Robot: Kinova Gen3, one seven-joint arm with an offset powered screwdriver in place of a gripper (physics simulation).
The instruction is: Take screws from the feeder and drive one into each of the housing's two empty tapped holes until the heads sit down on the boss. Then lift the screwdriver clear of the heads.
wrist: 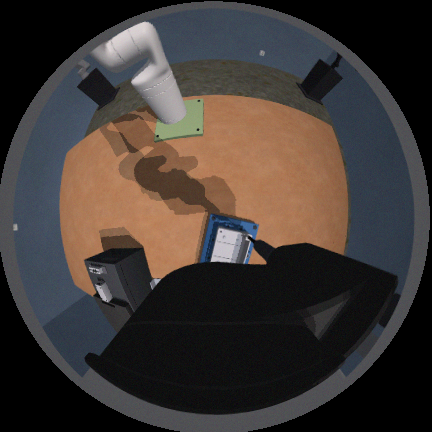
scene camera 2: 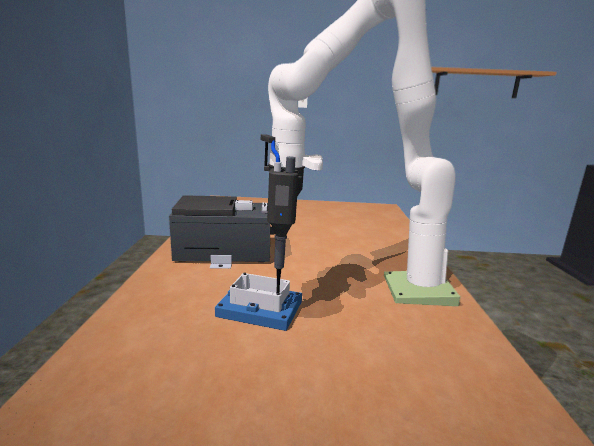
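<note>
The light grey open housing (scene camera 2: 255,299) (wrist: 227,247) sits upright in the blue fixture (scene camera 2: 250,317) (wrist: 207,250). My screwdriver (scene camera 2: 278,292) (wrist: 250,239) points straight down, with its thin black bit reaching the housing's near right corner in the scene view. The bit's end is at rim height or slightly below. Whether a screw is on the tip is too small to tell. Small dark spots mark the other corners; I cannot tell heads from holes. The dark grey feeder (scene camera 2: 220,237) (wrist: 125,275) stands behind and left of the housing.
A small silver bracket (scene camera 2: 220,265) (wrist: 156,283) stands at the feeder's front. The arm's green base plate (scene camera 2: 422,297) (wrist: 194,120) is on the right in the scene view. A wall shelf (scene camera 2: 492,72) is behind the arm. The black tool body hides the lower wrist view.
</note>
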